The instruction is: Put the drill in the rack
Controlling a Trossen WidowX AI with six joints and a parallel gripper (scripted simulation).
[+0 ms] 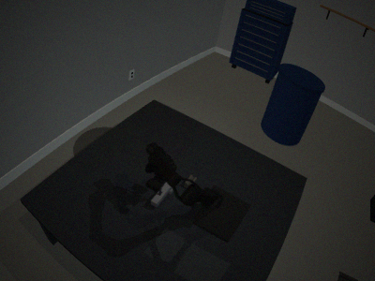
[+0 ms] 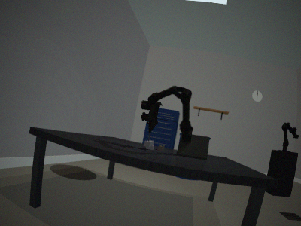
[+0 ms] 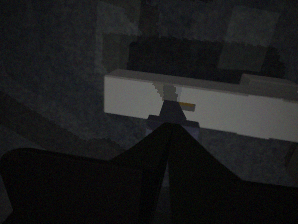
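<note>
Now: the drill 6 cm to the right of my gripper tip and 8 cm below it.
</note>
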